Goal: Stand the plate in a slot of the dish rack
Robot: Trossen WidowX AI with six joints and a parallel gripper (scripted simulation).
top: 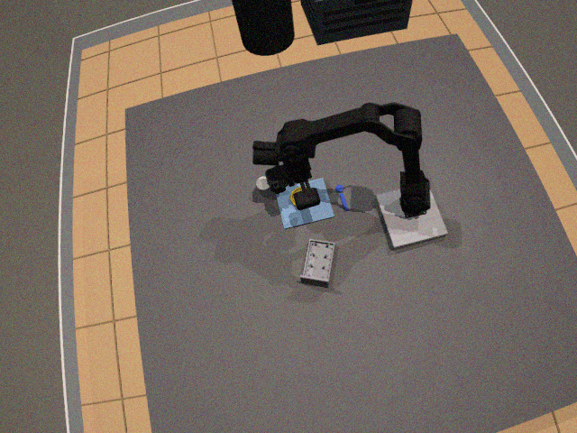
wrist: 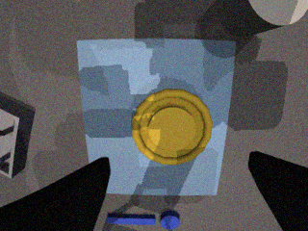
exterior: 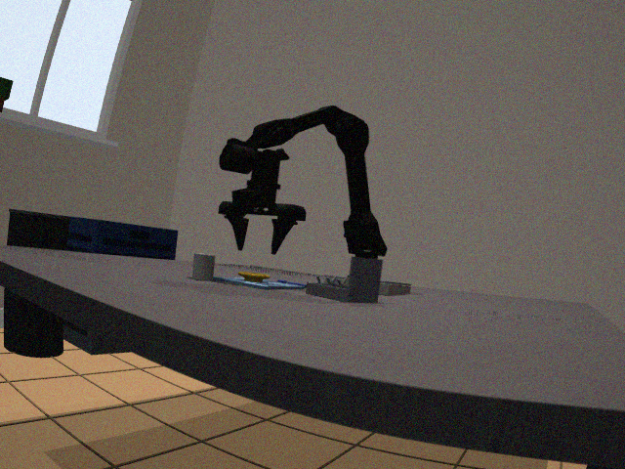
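Now: the yellow plate 5 cm below my gripper tip. The rest, counted from my gripper tip: white cylinder: 10 cm ahead, 5 cm to the right, 4 cm below; then blue spoon: 12 cm behind, 6 cm below, 2 cm to the left; then light blue mat: 6 cm below, 2 cm to the left.
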